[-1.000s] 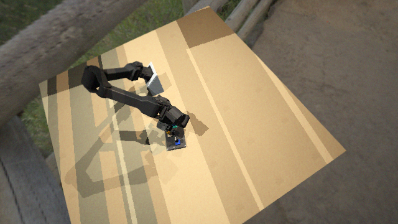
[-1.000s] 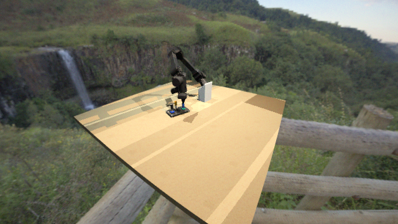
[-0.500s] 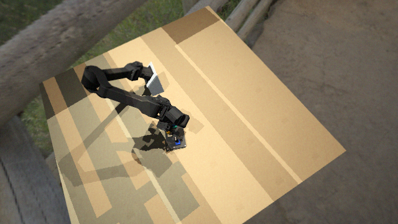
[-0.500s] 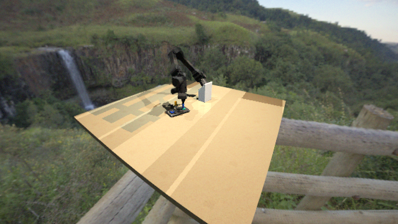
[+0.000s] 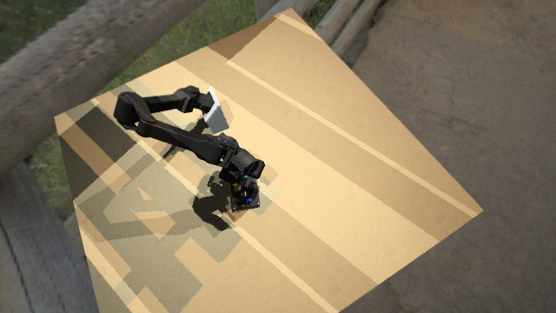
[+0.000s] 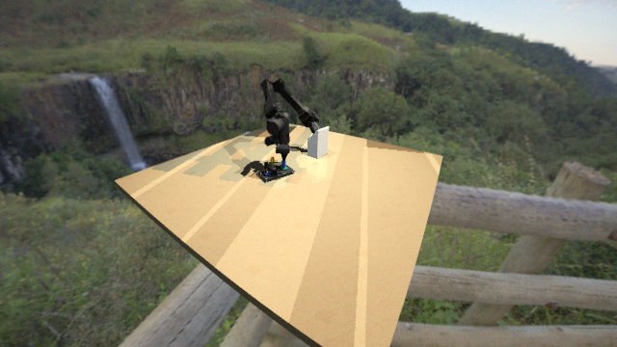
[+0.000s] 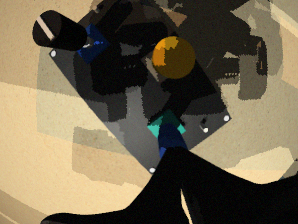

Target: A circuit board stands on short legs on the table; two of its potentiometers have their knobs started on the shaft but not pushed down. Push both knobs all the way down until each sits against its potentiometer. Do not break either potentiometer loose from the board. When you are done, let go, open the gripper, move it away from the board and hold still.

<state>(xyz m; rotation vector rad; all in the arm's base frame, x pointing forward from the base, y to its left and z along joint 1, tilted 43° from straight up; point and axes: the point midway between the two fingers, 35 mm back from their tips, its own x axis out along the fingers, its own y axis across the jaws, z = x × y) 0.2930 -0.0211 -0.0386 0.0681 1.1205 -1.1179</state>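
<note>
Right now the blue knob is 10 mm below my gripper tip. Also, from my gripper tip: blue-green knob: 20 mm below; blue potentiometer: 90 mm ahead, 20 mm to the right, 10 mm below.
</note>
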